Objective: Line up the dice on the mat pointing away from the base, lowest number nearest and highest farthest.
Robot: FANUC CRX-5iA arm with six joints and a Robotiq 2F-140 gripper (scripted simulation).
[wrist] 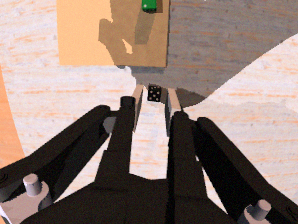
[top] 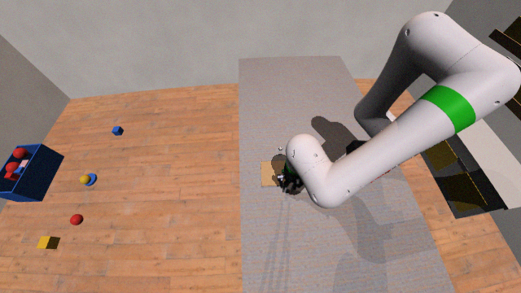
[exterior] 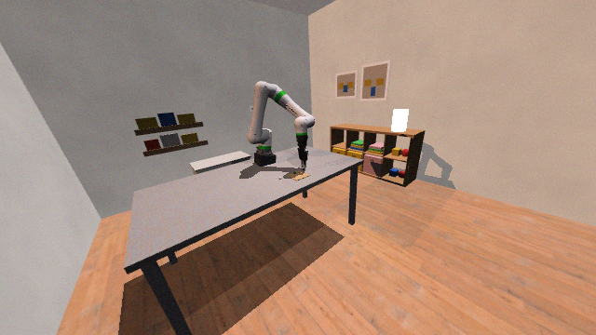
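My hand is 50 mm above the black die. The rest, counted from my hand: green die: 110 mm to the right, 40 mm below, 20 mm ahead; then tan mat: 100 mm to the right, 70 mm ahead, 50 mm below; then white die: 250 mm to the right, 50 mm below, 30 mm ahead.
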